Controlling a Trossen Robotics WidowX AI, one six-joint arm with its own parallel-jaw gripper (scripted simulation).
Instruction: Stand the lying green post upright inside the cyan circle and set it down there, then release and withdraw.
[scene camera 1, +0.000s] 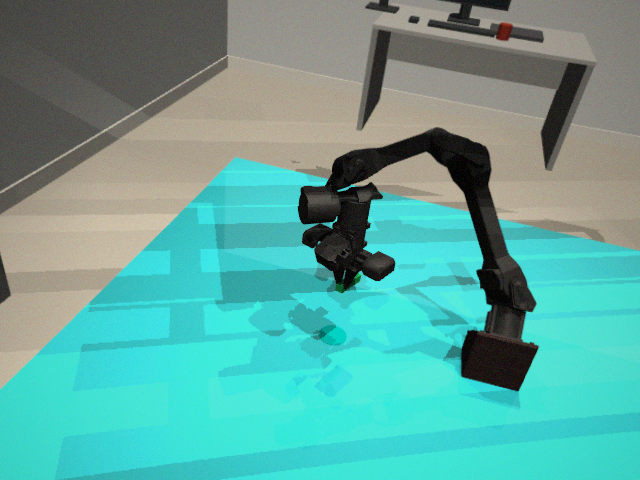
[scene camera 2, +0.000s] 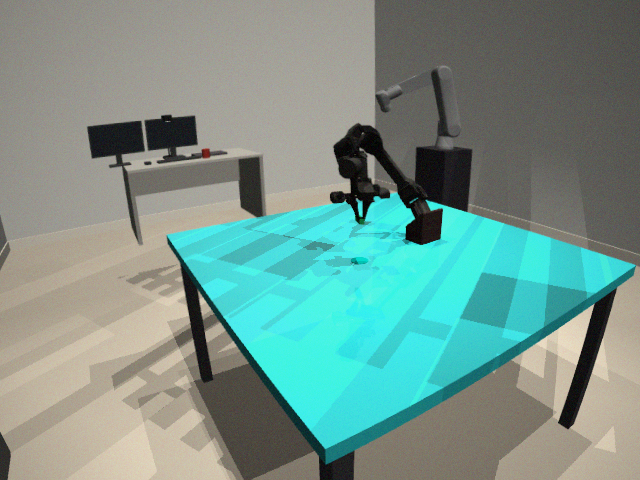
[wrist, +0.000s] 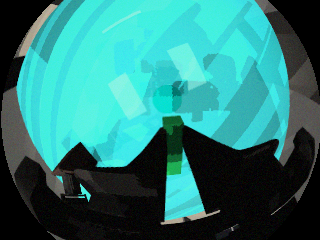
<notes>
The gripper (scene camera 1: 342, 286) holds a green post (wrist: 174, 125).
The gripper also shows in scene camera 2 (scene camera 2: 361, 221) and in the wrist view (wrist: 172, 130).
</notes>
